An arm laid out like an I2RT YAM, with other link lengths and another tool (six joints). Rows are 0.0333 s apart.
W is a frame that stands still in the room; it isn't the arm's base.
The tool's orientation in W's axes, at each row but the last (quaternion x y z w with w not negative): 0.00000, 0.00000, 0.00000, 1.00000; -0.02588, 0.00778, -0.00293, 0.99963; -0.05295, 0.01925, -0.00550, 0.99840; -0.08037, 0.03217, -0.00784, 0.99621; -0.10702, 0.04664, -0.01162, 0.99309; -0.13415, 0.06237, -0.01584, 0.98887; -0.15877, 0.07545, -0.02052, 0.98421; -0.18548, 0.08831, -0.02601, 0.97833; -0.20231, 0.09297, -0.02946, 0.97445
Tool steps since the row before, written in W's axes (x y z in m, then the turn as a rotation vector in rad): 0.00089, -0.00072, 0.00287, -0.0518, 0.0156, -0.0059; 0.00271, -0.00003, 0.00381, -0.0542, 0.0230, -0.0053; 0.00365, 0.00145, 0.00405, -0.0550, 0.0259, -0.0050; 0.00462, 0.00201, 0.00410, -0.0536, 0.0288, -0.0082; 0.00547, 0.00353, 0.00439, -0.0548, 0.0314, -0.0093; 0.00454, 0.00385, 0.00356, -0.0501, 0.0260, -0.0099; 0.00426, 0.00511, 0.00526, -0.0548, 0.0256, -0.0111; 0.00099, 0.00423, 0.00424, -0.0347, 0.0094, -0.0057; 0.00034, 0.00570, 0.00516, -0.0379, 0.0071, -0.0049
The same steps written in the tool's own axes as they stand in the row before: 0.00089, -0.00072, 0.00287, -0.0518, 0.0156, -0.0059; 0.00265, -0.00021, 0.00385, -0.0543, 0.0229, -0.0050; 0.00347, 0.00105, 0.00432, -0.0551, 0.0258, -0.0044; 0.00431, 0.00137, 0.00466, -0.0536, 0.0292, -0.0070; 0.00493, 0.00258, 0.00554, -0.0547, 0.0319, -0.0076; 0.00389, 0.00282, 0.00500, -0.0498, 0.0270, -0.0090; 0.00313, 0.00326, 0.00718, -0.0542, 0.0269, -0.0110; -0.00007, 0.00239, 0.00558, -0.0340, 0.0102, -0.0082; -0.00108, 0.00317, 0.00693, -0.0370, 0.0077, -0.0090
